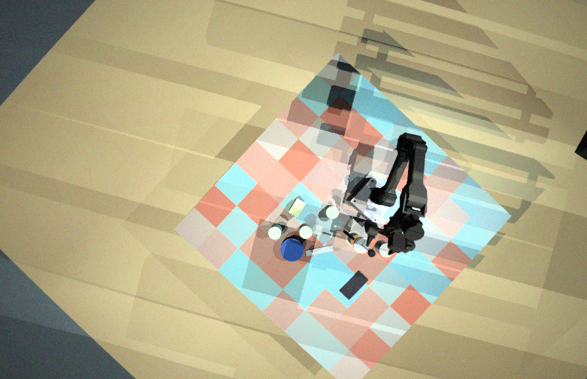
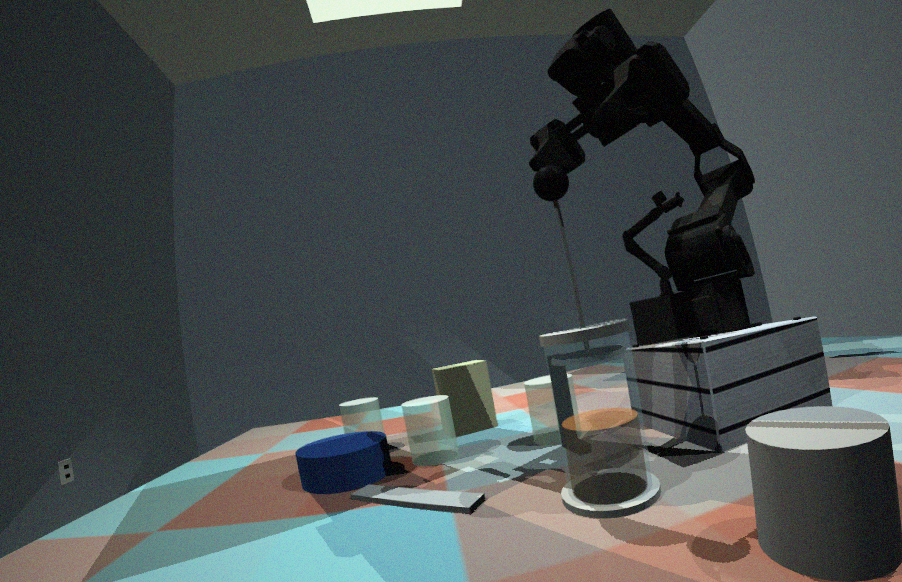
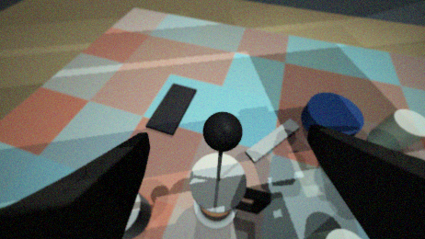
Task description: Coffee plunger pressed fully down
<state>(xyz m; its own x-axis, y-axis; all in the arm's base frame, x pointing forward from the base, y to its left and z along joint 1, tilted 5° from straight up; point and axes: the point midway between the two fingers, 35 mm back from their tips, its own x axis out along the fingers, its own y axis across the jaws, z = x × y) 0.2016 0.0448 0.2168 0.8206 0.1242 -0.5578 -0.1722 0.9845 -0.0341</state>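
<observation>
Right now my gripper tip is 180 mm above the coffee press, 20 mm short of it and 10 mm to the left of it. Round my gripper tip: olive block 340 mm to the right, 260 mm below, 30 mm ahead; then blue puck 290 mm below, 250 mm to the right, 240 mm ahead.
</observation>
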